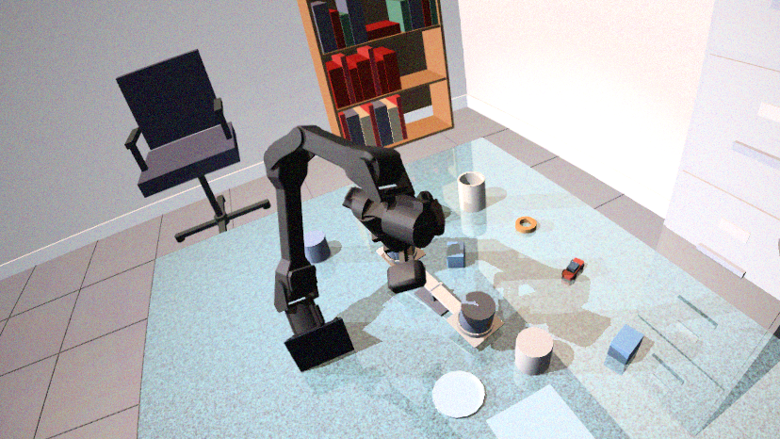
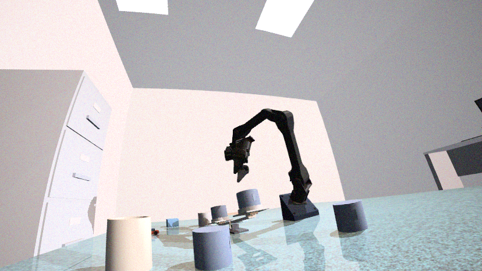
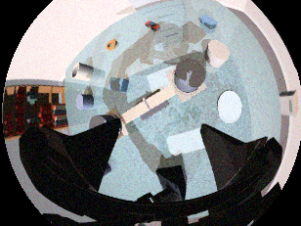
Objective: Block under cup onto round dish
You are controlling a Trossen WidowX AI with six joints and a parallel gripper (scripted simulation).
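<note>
Right now my gripper tip is 8 cm short of the block, 5 cm to the left of it and 16 cm above it. The rest, counted from my gripper tip: small red car 37 cm ahead, 19 cm below; small balance 4 cm ahead, 8 cm to the left, 18 cm below; white round dish 1 cm behind, 18 cm to the right, 20 cm below.
</note>
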